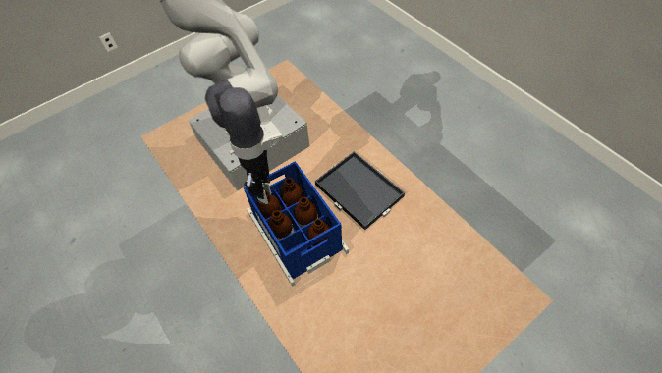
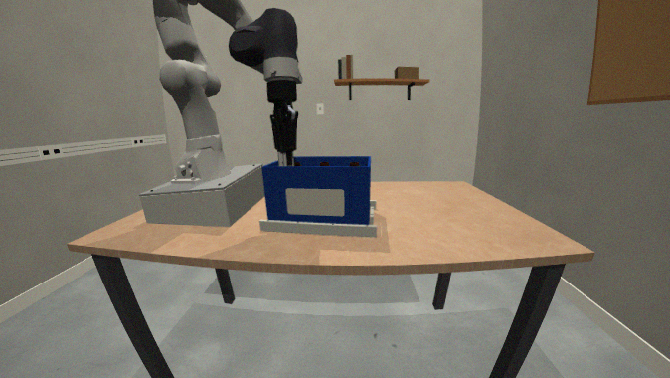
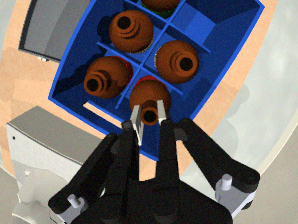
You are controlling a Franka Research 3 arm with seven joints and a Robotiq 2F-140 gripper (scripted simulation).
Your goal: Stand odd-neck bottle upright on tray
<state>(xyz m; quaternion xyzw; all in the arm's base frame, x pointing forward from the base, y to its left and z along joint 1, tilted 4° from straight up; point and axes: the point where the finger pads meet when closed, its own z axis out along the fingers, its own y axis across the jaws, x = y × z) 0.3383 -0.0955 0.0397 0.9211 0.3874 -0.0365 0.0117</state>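
Right now the bottle is 80 mm below my hand. The rest, counted from my hand: blue crate (90 mm below, 90 mm ahead, 50 mm to the left); dark grey tray (310 mm to the left, 160 mm below, 60 mm ahead).
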